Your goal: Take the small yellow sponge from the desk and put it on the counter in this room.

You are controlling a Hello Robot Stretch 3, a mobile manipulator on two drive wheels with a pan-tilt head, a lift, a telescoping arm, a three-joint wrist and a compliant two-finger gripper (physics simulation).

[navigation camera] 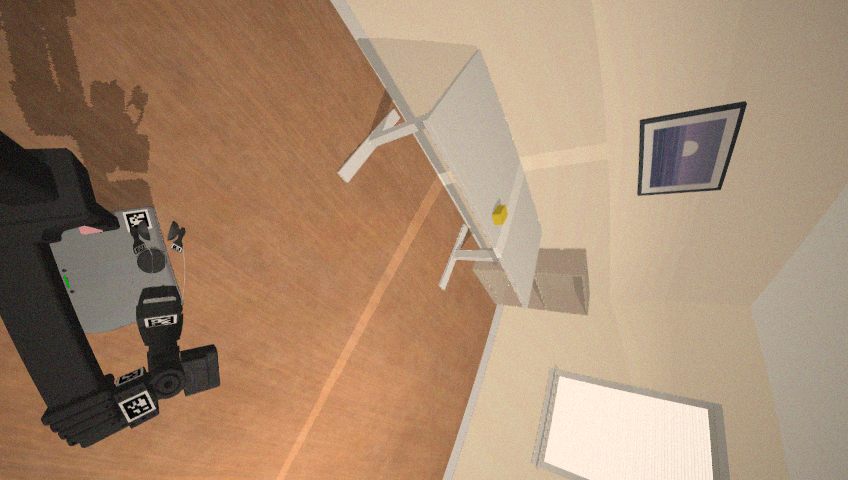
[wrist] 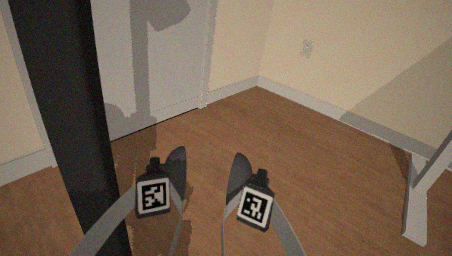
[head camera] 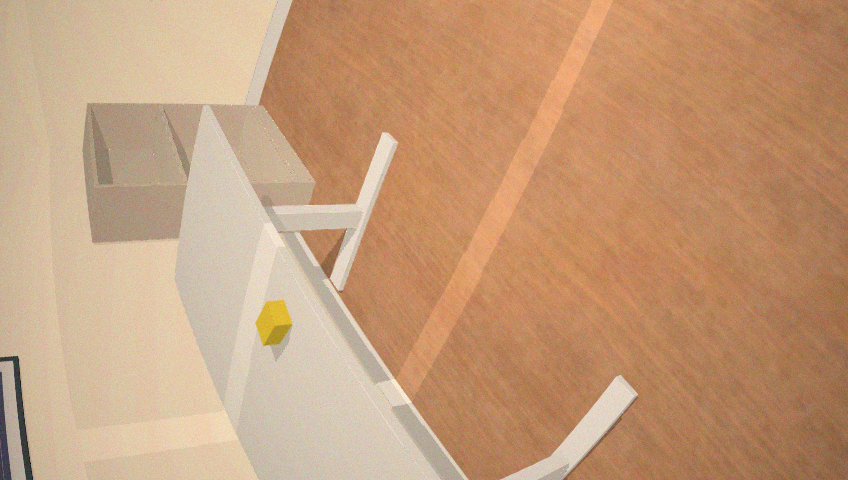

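Pixels of known places: gripper, between the fingertips: (navigation camera: 159,221) (wrist: 209,167); robot's base, origin of its link: (navigation camera: 151,259).
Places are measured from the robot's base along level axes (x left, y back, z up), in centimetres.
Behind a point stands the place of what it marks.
Note:
A small yellow sponge (head camera: 273,322) {x -11.0, y -123.8, z 76.5 cm} (navigation camera: 499,215) {x -10.8, y -123.7, z 76.1 cm} sits on the white desk (head camera: 333,404) {x 8.3, y -111.8, z 72.0 cm} (navigation camera: 470,118) {x 36.7, y -113.2, z 72.0 cm}, near a bright strip of light across its top. My gripper (navigation camera: 159,231) {x 9.4, y -3.8, z 56.5 cm} (wrist: 209,167) {x 9.4, y -3.8, z 56.5 cm} is open, with a wide gap and floor showing between its fingertips. It is folded in over my base, well away from the desk and the sponge. Part of a desk leg (wrist: 417,215) shows at the right in the wrist view. I cannot make out a counter in these views.
A beige open shelf box (head camera: 136,211) {x -71.5, y -236.6, z 85.7 cm} (navigation camera: 562,301) {x -133.3, y -284.2, z 79.0 cm} stands at the desk's far end. My dark mast (wrist: 65,100) {x 11.6, y 6.5, z 61.2 cm} is left of the gripper, with a door (wrist: 172,60) {x 110.9, y -3.3, z 33.9 cm} behind. White desk legs (head camera: 368,196) (navigation camera: 357,160) reach out over the wood floor. A framed picture (navigation camera: 690,148) {x 11.2, y -192.1, z 167.6 cm} hangs on the wall.

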